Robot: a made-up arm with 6 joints. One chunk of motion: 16 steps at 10 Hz.
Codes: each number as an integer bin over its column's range. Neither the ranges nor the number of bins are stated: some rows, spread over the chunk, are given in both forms.
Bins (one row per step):
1: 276 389 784 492 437 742
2: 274 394 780 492 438 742
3: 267 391 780 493 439 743
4: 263 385 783 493 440 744
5: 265 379 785 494 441 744
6: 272 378 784 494 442 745
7: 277 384 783 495 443 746
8: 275 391 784 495 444 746
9: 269 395 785 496 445 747
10: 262 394 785 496 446 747
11: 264 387 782 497 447 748
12: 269 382 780 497 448 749
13: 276 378 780 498 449 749
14: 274 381 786 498 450 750
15: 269 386 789 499 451 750
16: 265 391 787 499 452 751
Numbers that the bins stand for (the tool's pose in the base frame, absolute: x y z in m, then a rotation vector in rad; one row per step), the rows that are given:
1: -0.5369 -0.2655 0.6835 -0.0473 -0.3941 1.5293
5: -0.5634 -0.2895 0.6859 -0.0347 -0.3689 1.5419
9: -0.5538 -0.2511 0.6859 -0.0221 -0.3437 1.5608
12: -0.5538 -0.2823 0.6739 -0.0158 -0.3248 1.5734
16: -0.5634 -0.2607 0.6907 -0.0032 -0.2995 1.5860
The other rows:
2: -0.5417 -0.2535 0.6739 -0.0473 -0.3878 1.5293
3: -0.5586 -0.2607 0.6739 -0.0410 -0.3815 1.5356
4: -0.5682 -0.2751 0.6811 -0.0410 -0.3752 1.5419
6: -0.5465 -0.2919 0.6835 -0.0347 -0.3626 1.5482
7: -0.5345 -0.2775 0.6811 -0.0284 -0.3563 1.5545
8: -0.5393 -0.2607 0.6835 -0.0284 -0.3500 1.5545
10: -0.5706 -0.2535 0.6859 -0.0221 -0.3374 1.5608
11: -0.5658 -0.2703 0.6787 -0.0158 -0.3311 1.5671
13: -0.5369 -0.2919 0.6739 -0.0095 -0.3185 1.5734
14: -0.5417 -0.2847 0.6883 -0.0095 -0.3122 1.5797
15: -0.5538 -0.2727 0.6955 -0.0032 -0.3059 1.5797

